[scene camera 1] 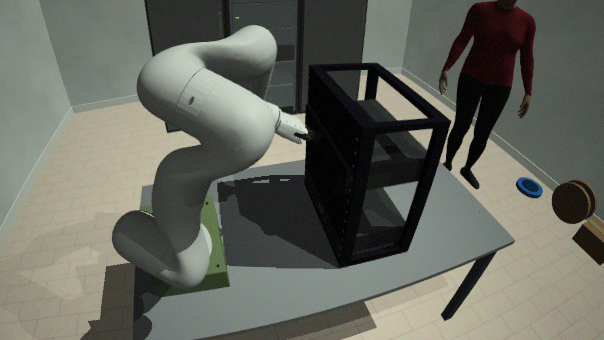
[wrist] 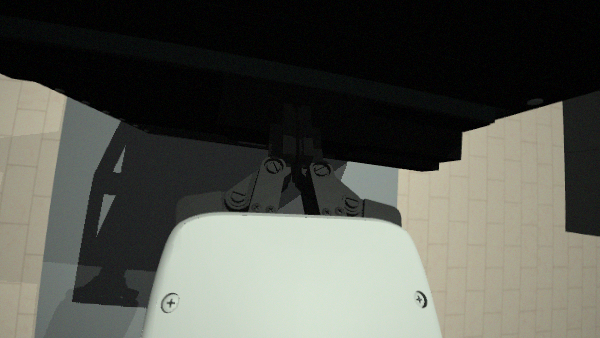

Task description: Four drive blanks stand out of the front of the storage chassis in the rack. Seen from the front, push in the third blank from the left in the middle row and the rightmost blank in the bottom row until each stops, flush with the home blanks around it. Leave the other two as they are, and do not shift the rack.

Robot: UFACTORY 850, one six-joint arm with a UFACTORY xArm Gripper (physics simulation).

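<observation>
The black rack stands upright on the table in the scene view, its dark front turned toward the arm. The front of the storage chassis is in deep shadow, and single drive blanks and their rows cannot be told apart. My gripper is shut, with nothing between its fingers. Its fingertips are at the chassis front, toward the rack's far side in the scene view. Whether they touch a blank is too dark to tell.
The grey table carries the rack and the arm's green base plate. A person in a red top stands behind the table at the right. A blue ring and brown round pieces are at the far right. Dark cabinets stand at the back.
</observation>
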